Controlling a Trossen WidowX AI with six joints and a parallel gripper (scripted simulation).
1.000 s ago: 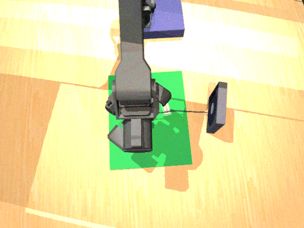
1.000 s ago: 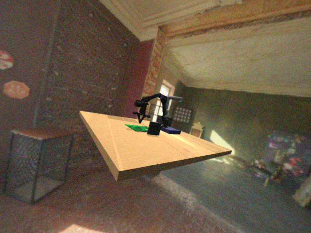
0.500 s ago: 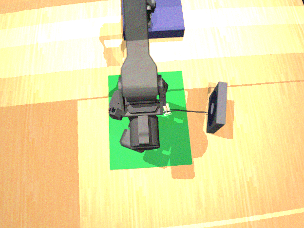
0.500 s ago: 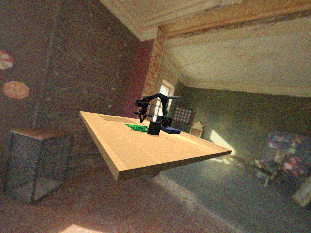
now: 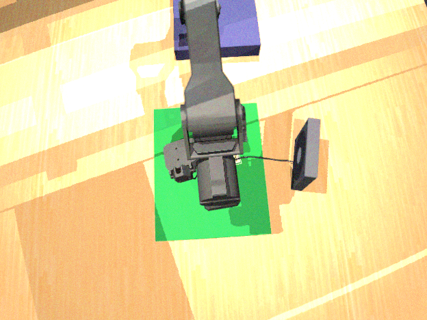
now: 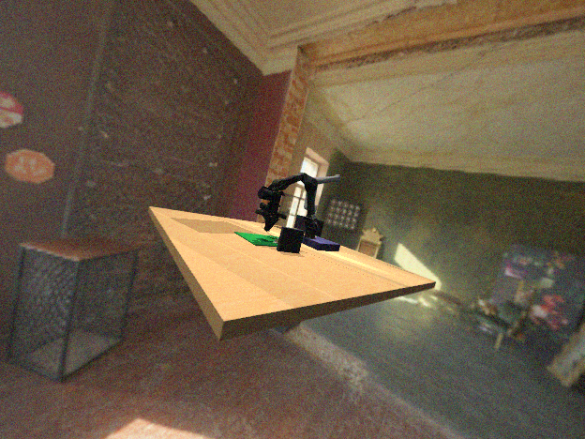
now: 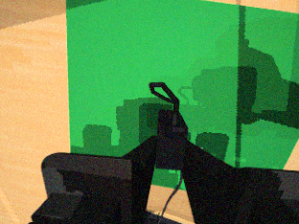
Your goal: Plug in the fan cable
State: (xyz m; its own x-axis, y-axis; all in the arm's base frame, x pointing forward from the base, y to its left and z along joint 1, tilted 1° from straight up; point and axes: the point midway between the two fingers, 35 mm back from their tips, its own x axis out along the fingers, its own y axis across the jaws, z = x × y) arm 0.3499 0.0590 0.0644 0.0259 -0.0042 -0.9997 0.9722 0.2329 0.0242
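My gripper tip is now 1 cm to the left of the dark plug and 1 cm below it. Round my gripper tip: black fan 4 cm behind, 17 cm to the left, 1 cm below; then white four-pin header 5 cm behind, 4 cm to the left, 7 cm below; then green board 2 cm behind, 1 cm to the right, 8 cm below.
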